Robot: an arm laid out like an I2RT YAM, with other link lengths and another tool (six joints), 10 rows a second.
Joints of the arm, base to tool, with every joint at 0 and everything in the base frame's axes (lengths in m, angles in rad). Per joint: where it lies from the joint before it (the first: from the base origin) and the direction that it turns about. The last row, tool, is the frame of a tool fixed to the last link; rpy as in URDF.
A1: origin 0 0 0.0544 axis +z
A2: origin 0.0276 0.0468 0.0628 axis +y
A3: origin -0.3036 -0.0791 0 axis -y
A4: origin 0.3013 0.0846 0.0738 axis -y
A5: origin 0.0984 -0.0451 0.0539 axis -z
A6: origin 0.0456 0 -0.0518 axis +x
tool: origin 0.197 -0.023 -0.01 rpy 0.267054 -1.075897 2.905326
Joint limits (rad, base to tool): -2.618..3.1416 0..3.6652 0..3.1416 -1.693..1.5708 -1.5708..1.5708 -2.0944..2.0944
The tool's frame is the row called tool.
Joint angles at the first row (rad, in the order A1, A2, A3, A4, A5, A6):
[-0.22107, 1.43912, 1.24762, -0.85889, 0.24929, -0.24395]
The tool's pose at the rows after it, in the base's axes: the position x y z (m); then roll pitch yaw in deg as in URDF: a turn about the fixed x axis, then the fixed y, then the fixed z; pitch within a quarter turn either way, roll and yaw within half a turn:
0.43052, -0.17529, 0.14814, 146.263, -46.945, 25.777
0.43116, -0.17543, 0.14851, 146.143, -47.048, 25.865
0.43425, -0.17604, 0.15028, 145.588, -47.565, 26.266
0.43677, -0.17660, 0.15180, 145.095, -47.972, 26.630
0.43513, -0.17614, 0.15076, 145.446, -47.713, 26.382
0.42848, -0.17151, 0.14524, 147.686, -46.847, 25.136
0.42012, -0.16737, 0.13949, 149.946, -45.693, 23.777
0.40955, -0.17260, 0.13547, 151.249, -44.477, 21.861
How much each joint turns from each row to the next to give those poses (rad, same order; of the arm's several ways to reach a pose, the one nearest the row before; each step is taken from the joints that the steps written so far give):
[0.00001, -0.00001, -0.00001, -0.00039, 0.00001, 0.00000]
[0.00001, 0.00000, 0.00001, 0.00229, 0.00000, 0.00000]
[-0.00003, 0.00000, 0.00000, 0.01106, -0.00040, 0.00036]
[0.00003, 0.00000, -0.00001, 0.00916, 0.00003, 0.00004]
[0.00000, 0.00001, 0.00002, -0.00611, -0.00040, -0.00002]
[-0.00002, -0.00002, -0.00003, -0.02821, -0.01335, -0.00039]
[-0.00077, 0.00001, 0.00000, -0.03243, -0.01107, -0.00038]
[-0.01715, 0.00001, -0.00036, -0.02632, -0.00037, 0.00040]

